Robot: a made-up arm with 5 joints. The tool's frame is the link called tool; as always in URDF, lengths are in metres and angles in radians.
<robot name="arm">
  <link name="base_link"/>
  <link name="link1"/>
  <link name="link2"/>
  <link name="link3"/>
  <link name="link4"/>
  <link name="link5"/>
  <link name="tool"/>
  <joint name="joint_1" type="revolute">
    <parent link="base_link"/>
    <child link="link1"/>
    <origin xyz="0.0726 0 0.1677" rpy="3.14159 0 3.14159"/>
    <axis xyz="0 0 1"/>
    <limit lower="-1.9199" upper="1.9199" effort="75" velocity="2.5"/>
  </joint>
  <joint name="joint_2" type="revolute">
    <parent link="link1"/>
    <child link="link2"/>
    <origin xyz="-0.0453 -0.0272 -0.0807" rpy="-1.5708 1.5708 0"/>
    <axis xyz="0 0 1"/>
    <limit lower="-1.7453" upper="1.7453" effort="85" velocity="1.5"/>
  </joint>
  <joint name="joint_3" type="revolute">
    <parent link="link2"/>
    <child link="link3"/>
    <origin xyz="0.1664 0.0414 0" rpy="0 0 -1.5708"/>
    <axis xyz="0 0 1"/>
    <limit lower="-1.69" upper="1.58" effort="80" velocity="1.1"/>
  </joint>
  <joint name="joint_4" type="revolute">
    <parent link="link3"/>
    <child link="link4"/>
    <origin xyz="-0.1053 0.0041 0" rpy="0 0 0"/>
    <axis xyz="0 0 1"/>
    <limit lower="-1.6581" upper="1.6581" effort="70" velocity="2"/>
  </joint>
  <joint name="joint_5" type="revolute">
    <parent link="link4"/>
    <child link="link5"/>
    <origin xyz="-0.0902 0 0.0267" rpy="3.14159 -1.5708 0"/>
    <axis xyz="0 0 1"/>
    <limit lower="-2.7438" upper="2.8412" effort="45" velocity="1.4"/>
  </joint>
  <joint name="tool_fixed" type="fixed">
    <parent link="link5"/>
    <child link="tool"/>
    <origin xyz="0 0 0" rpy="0 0 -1.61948"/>
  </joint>
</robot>
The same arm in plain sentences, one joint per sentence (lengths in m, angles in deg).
The arm has five revolute joints in a row. What follows holds with every joint at zero, and every direction is one of the base frame's. The first joint sits 0.0726 m along +x and 0.1677 m along +z from the base frame's origin and rotates about -z, from -110 to 110 deg. The second joint sits 0.0453 m along +x and 0.0272 m along -y and 0.0807 m along +z from the first joint and rotates about +y, from -100 to 100 deg. The third joint sits 0.0414 m along +x and 0.1664 m along +z from the second joint and rotates about +y, from -96.83 to 90.53 deg. The fourth joint sits 0.1053 m along +x and 0.0041 m along +z from the third joint and rotates about +y, from -95 to 95 deg. The fifth joint sits 0.0902 m along +x and 0.0267 m along +y from the fourth joint and rotates about -x, from -157.21 to 162.79 deg. The tool frame, which is the frame that the pose is given for, sits at the same point as the fifth joint; its axes are the base frame's turned by roll 90, pitch -87.21 and yaw -90 deg (as in URDF: about the fixed x, then y, then z).
